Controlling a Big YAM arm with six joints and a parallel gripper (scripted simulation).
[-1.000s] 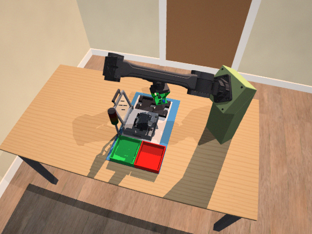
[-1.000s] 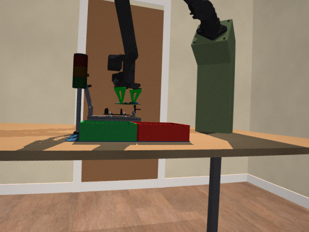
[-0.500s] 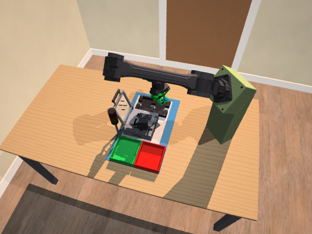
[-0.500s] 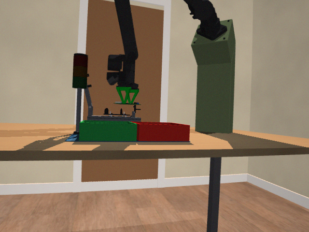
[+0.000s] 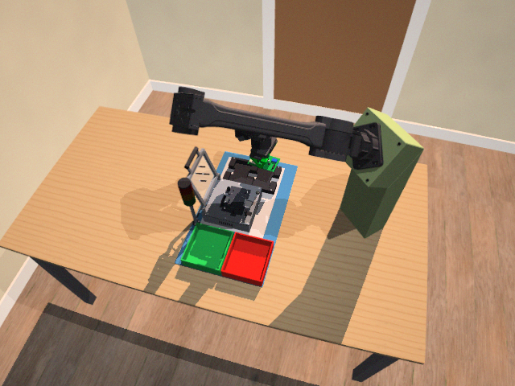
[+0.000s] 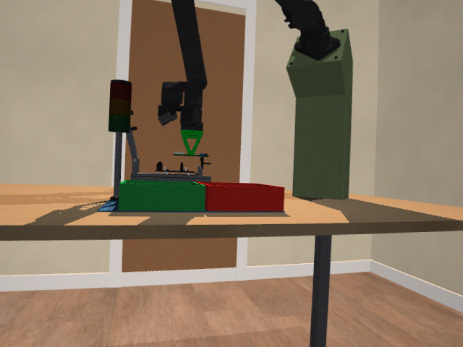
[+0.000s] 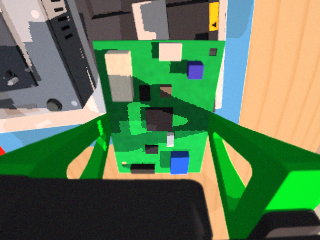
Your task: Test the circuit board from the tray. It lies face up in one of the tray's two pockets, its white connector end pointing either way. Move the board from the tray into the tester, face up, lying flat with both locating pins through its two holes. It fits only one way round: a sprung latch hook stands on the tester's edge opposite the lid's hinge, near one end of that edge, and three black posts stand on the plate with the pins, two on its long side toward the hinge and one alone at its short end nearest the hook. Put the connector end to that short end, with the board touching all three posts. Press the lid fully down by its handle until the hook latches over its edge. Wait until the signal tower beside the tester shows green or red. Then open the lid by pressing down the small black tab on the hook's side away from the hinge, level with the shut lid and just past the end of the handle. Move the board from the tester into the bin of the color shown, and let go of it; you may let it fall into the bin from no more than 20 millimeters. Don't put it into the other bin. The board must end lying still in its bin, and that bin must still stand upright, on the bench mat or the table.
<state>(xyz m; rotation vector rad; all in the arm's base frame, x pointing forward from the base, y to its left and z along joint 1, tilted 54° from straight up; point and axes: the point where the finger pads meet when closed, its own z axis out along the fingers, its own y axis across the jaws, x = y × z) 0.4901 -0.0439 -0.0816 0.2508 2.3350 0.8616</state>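
The green circuit board lies right at my hand. Round my hand: latch hook: 23 cm to the left, 4 cm below, 4 cm behind; tester plate: 19 cm to the left, 5 cm below, 3 cm ahead; tester lid: 20 cm to the left, 15 cm ahead, 6 cm above.
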